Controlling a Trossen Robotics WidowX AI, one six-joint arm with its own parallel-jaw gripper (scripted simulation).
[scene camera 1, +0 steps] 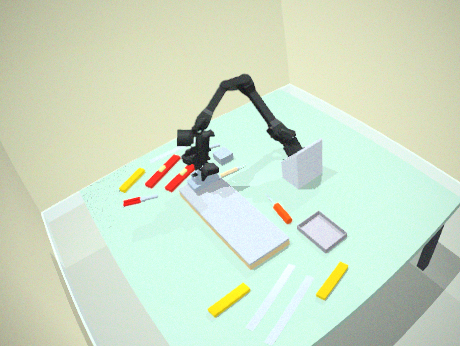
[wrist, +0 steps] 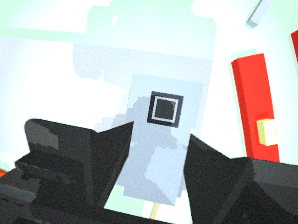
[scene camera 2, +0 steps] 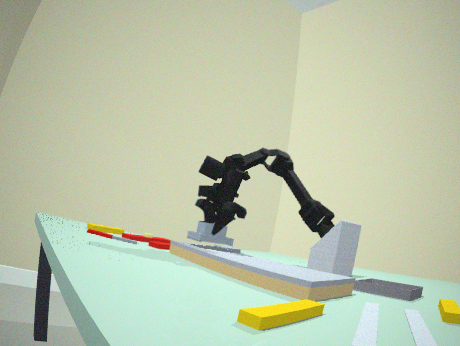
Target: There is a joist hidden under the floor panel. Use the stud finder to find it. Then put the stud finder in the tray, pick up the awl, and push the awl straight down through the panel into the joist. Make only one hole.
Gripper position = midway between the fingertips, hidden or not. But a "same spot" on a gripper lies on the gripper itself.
My gripper shows in scene camera 1 (200,178), in the wrist view and in scene camera 2. One and the same spot on my gripper: (wrist: 66,164) is (scene camera 2: 221,210). The same spot on a grey tray: (scene camera 2: 380,287) is (scene camera 1: 310,237).
